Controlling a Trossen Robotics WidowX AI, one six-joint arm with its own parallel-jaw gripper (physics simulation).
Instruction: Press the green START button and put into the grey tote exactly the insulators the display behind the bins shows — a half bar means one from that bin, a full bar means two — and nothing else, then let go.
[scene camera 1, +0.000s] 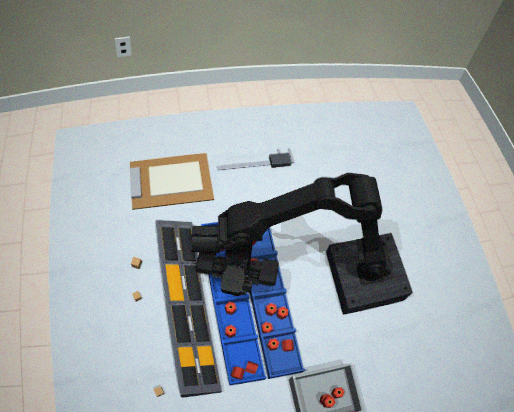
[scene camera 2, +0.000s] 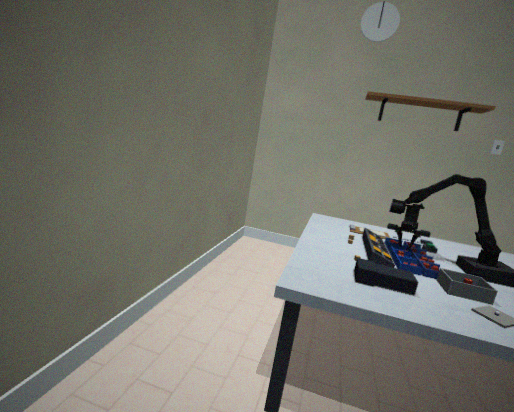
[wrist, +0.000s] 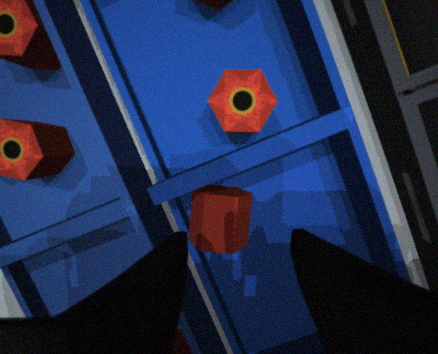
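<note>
My gripper (scene camera 2: 406, 247) (wrist: 239, 241) is open and empty, pointing down over the blue bins (scene camera 1: 242, 352) (wrist: 165, 50). In the wrist view a red insulator (wrist: 220, 215) lies on its side beside a divider, near the left fingertip; another (wrist: 225, 107) stands upright beyond the divider. The arm hides the far bins in scene camera 1. The display (scene camera 1: 175, 224) shows a full orange bar in its second row, left, and half bars in both bottom-row cells. Insulators (scene camera 1: 339, 392) (scene camera 2: 468, 280) are in the grey tote (scene camera 1: 355, 380) (scene camera 2: 465, 291). I cannot identify the START button.
A clipboard (scene camera 1: 206, 175) and a caliper (scene camera 1: 245, 165) lie beyond the bins. Small wooden cubes (scene camera 1: 136, 262) (scene camera 1: 158, 391) lie left of the display. A black box (scene camera 2: 385, 280) stands near the front edge. A small green item (scene camera 2: 428, 245) shows behind the bins.
</note>
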